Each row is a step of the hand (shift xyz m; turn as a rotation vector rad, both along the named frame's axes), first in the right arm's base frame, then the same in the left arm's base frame.
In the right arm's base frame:
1: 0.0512 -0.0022 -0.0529 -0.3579 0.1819 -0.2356
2: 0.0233 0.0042 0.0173 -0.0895 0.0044 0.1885
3: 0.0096 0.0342 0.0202 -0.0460 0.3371 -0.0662
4: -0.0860 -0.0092 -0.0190 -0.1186 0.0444 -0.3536
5: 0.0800 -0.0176 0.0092 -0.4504 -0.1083 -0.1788
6: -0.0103 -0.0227 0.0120 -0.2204 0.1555 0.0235
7: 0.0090 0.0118 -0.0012 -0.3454 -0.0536 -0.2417
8: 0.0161 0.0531 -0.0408 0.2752 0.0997 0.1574
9: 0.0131 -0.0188 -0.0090 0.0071 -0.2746 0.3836
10: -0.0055 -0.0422 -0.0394 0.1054 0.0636 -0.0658
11: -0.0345 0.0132 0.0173 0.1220 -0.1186 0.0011
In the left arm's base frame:
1: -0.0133 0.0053 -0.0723 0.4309 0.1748 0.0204
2: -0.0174 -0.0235 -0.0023 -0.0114 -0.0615 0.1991
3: 0.0111 -0.0391 0.0041 0.2908 -0.1744 -0.0718
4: 0.0524 0.0582 0.0414 0.2318 0.2176 -0.2000
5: -0.0642 -0.0315 -0.0410 0.2605 0.3889 0.1657
6: -0.0142 0.0141 0.0190 0.2349 -0.0133 0.1341
7: 0.0034 -0.0118 -0.0084 0.2587 0.3344 0.0433
8: 0.0428 -0.0224 -0.0491 -0.1529 -0.2867 -0.0697
9: -0.0180 0.0115 -0.0123 -0.3385 -0.0212 0.3280
10: -0.0123 0.0530 -0.0201 0.0053 -0.0593 -0.1263
11: 0.0239 -0.0018 0.0330 -0.1582 0.0222 -0.0586

